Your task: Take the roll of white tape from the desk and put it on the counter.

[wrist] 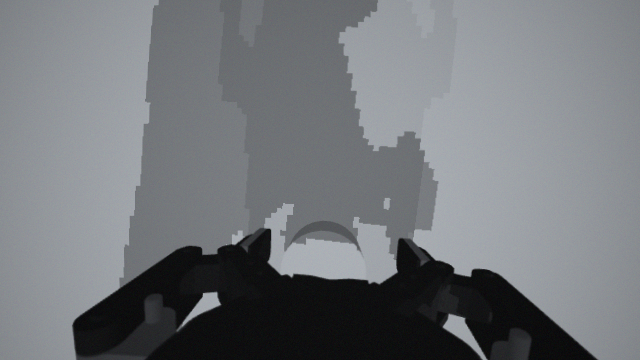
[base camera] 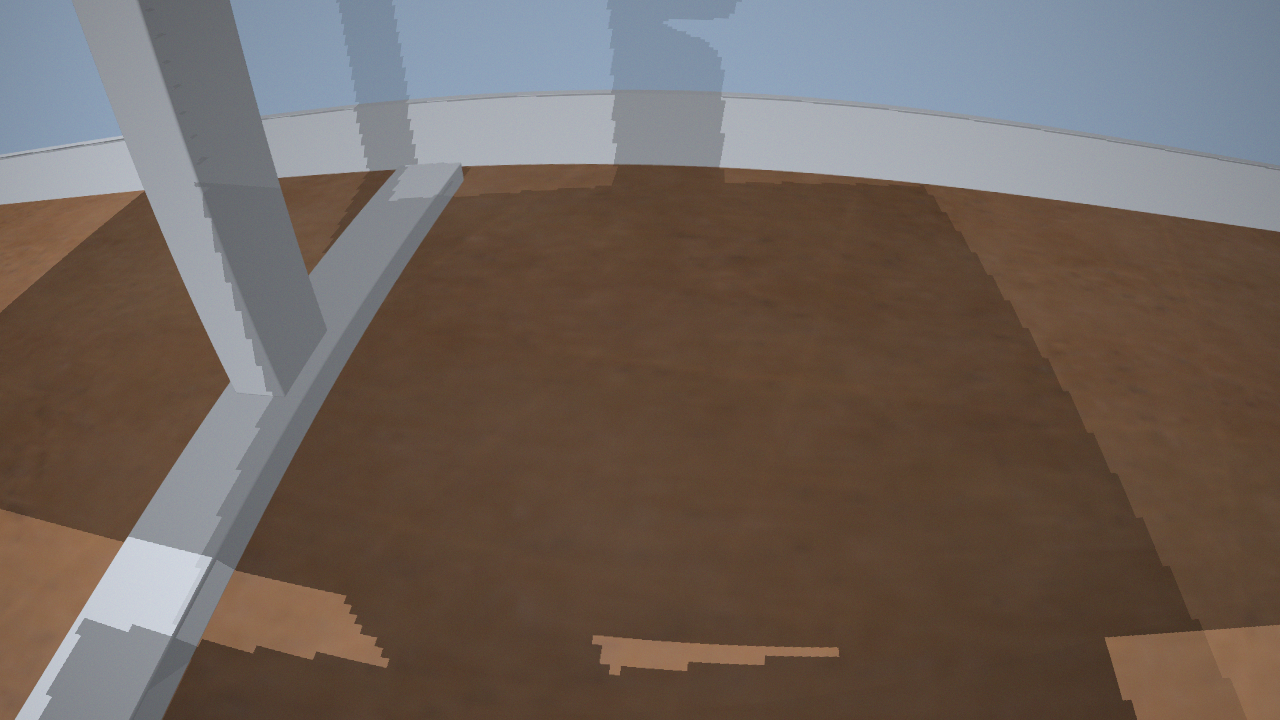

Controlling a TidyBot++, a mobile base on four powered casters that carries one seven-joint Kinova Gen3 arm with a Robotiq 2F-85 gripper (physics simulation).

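Places are measured from the arm's base along level axes (x ahead, y left, z up), in millimetres.
Where they show: gripper, fingertip midpoint: (wrist: 332,247).
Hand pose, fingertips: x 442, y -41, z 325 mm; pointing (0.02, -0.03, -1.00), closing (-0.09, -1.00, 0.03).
Note:
After its pixels a point has its place.
The roll of white tape (wrist: 324,261) @(x 441, y -37, z 348 mm) stands on the pale grey desk top (wrist: 530,150) @(x 502, y -174, z 324 mm) in the wrist view, low and near the middle. It shows as a pale round top with a darker curved side at its far edge. Its near part is hidden behind the dark gripper body. My gripper (wrist: 332,247) @(x 442, y -42, z 325 mm) is open, one fingertip to the left of the roll and one to the right, with a gap on both sides. How high the fingertips are above the desk top is hard to tell. The counter does not show in either view.
In the base view a grey upright post (base camera: 214,197) @(x 466, y 260, z -210 mm) stands on a long grey foot bar (base camera: 358,259) at the left, over the brown floor (base camera: 716,402) @(x 464, y -51, z -396 mm). A white skirting board (base camera: 805,134) @(x 827, y -192, z -348 mm) runs along the blue wall (base camera: 984,53) @(x 812, y -390, z -232 mm) at the back.

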